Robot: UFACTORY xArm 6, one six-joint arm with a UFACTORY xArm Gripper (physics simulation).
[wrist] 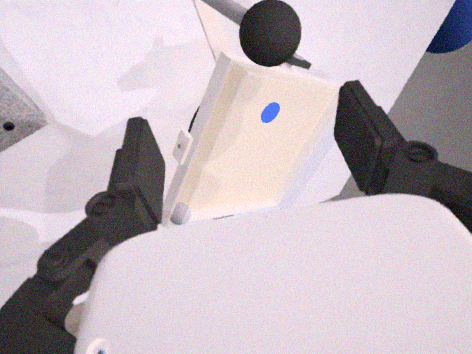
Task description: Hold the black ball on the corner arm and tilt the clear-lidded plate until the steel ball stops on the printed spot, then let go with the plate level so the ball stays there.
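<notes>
The black ball [270, 33] is at the top of the wrist view, on a grey arm [223, 9] beyond the plate's far edge. The clear-lidded plate [240, 160] is cream, with raised walls, and lies between and beyond my fingers in the view. The printed blue spot [270, 112] is near its far end. The steel ball [180, 213] is in the plate's near left corner, well apart from the spot. My gripper [245, 124] is wide open and empty, apart from the black ball. The plate's near edge is partly hidden by the white gripper body.
A grey block [17, 112] with a dark hole is at the left edge. A blue rounded object [452, 30] is at the top right, beside a grey surface [435, 105]. A small pale tab [182, 146] is at the plate's left wall. Shadows fall on the white surface [65, 75].
</notes>
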